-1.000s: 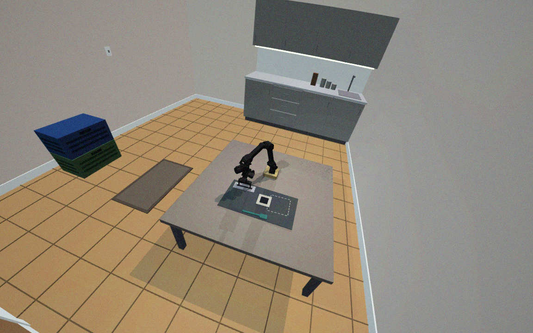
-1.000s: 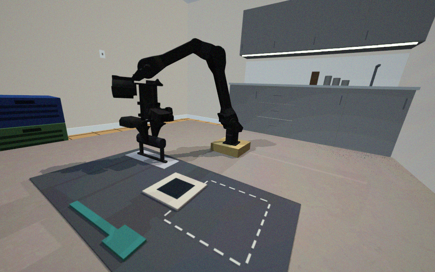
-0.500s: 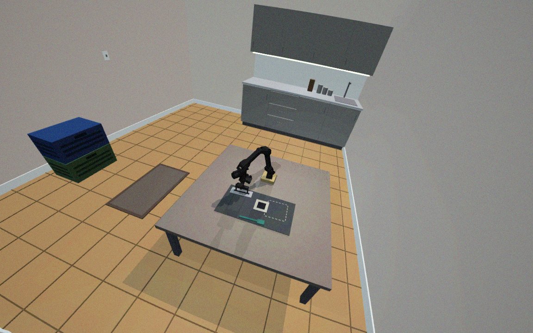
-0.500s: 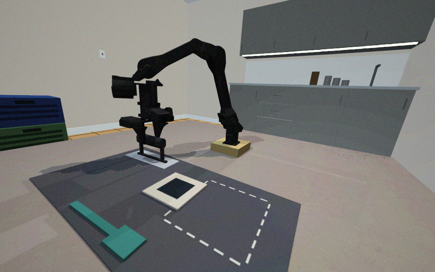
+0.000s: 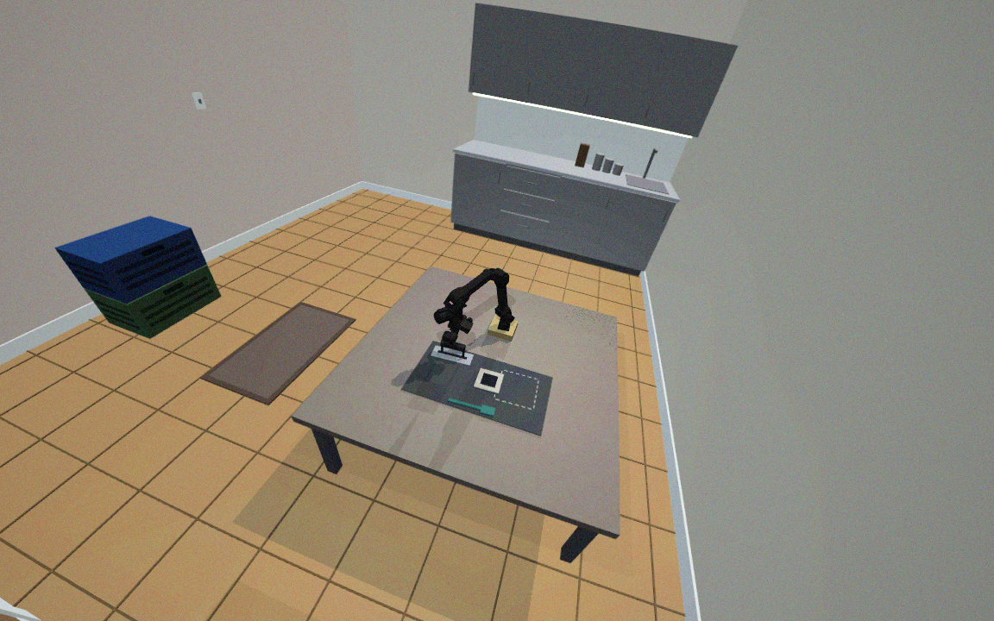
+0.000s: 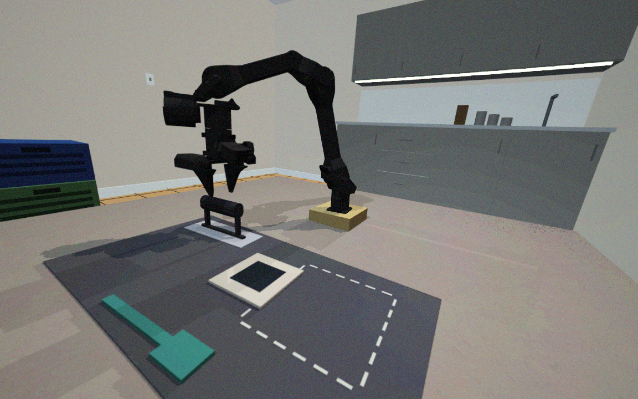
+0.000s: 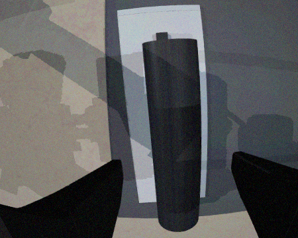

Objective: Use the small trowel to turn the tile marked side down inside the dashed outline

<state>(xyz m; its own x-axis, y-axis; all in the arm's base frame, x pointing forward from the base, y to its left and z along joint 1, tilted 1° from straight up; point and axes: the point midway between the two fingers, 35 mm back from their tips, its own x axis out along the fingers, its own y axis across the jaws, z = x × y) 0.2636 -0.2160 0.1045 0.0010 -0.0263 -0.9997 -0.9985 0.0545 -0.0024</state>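
The dark mat lies 18 cm to the left of my gripper tip, 13 cm ahead of it and 12 cm below it. Round my gripper tip: cream tile: 21 cm to the left, 11 cm ahead, 10 cm below; teal trowel: 27 cm ahead, 18 cm to the left, 10 cm below.
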